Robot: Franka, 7 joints.
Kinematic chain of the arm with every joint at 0, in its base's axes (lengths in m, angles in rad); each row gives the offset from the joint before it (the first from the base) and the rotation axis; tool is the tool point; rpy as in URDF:
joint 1: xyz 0 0 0.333 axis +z
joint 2: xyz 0 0 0 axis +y
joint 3: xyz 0 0 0.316 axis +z
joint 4: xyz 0.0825 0 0 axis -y
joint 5: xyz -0.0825 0 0.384 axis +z
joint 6: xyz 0 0 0 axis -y
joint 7: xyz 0.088 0 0 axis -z
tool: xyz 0 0 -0.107 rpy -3.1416 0 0
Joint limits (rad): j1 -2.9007..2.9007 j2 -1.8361..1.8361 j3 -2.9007..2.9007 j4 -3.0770..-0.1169 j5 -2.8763..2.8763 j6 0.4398..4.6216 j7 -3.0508..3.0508
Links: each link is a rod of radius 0.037 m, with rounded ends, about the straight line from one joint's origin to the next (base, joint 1, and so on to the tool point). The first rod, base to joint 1, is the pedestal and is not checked.
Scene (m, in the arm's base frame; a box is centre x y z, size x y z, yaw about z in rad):
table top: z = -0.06
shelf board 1: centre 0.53 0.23 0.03 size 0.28 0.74 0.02 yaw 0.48
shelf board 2: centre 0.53 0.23 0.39 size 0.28 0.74 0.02 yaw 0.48
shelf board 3: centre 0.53 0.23 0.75 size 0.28 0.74 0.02 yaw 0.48
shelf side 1: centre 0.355 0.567 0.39 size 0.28 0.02 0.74 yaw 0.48
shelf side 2: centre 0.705 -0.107 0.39 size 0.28 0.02 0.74 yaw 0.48
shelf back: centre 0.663 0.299 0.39 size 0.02 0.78 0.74 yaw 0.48
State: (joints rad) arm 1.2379 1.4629 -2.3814 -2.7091 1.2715 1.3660 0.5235
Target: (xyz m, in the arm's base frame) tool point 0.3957 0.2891 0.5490
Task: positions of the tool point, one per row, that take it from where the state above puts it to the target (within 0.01 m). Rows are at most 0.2 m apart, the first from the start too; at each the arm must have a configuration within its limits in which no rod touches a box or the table.
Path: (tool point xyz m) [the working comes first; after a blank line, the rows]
Joints at the target: 1.7687 1.7971 -2.3394 -2.0951 1.4396 1.3142 0.5235
Straight joint move there: clear.

1: 0.3528 -0.0663 0.5282
2: 0.4059 0.0992 0.5567
3: 0.3957 0.2891 0.5490

